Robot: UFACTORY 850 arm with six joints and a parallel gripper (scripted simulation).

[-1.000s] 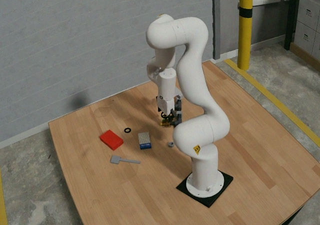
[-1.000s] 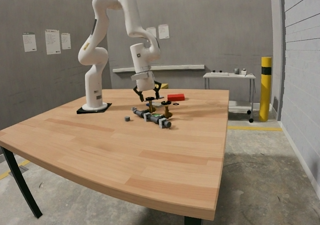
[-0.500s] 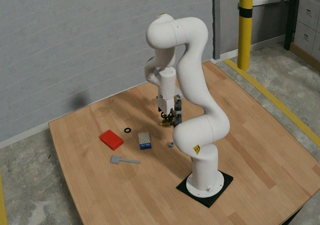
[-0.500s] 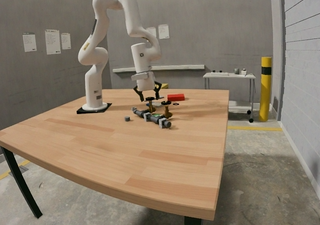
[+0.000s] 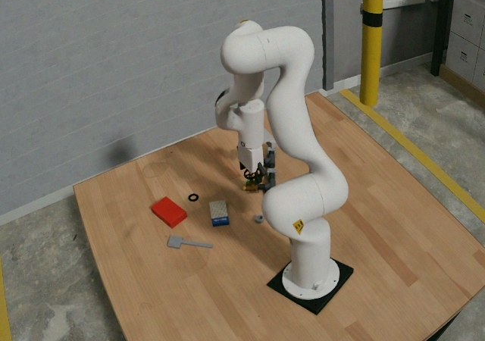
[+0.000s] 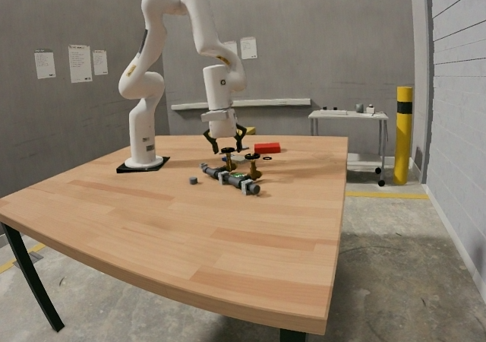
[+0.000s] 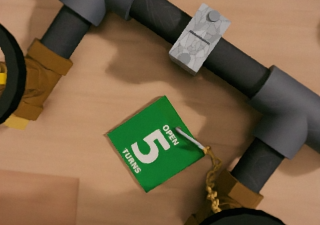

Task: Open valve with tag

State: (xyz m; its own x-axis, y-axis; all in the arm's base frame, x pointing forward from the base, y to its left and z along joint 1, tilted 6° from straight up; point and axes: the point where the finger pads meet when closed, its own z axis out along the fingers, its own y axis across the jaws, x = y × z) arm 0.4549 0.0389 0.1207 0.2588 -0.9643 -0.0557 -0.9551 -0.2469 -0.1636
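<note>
Now: hand 5 cm short of the green tag, 3 cm to the left of it and 9 cm above it. Also, from my hand: red block 33 cm to the left, 8 cm below; grey paddle-shaped tool 16 cm behind, 30 cm to the left, 9 cm below; blue-and-grey box 7 cm behind, 15 cm to the left, 8 cm below.
</note>
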